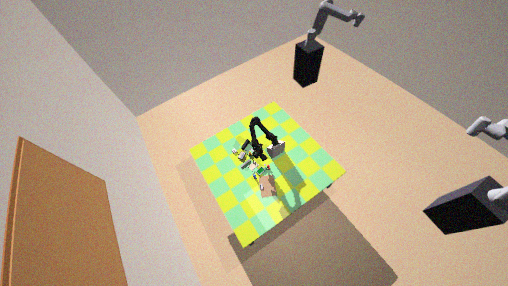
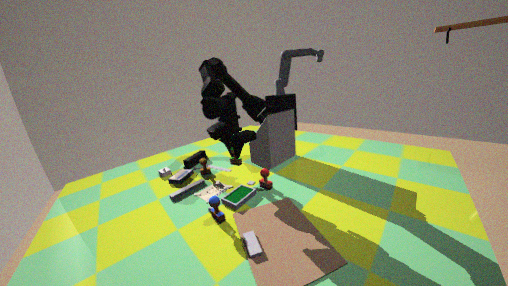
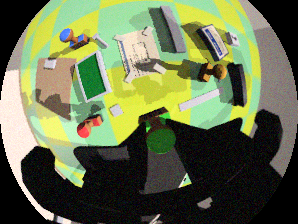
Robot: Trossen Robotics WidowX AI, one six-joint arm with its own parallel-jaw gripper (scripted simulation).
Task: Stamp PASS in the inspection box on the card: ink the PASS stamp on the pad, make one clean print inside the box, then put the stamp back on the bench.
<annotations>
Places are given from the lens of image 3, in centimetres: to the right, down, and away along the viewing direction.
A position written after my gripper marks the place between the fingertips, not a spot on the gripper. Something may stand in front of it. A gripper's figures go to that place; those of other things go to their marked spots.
my gripper [image 3: 155,123]: 1, 1, 10
brown board [image 3: 54,76]: -25, -10, 12
</annotations>
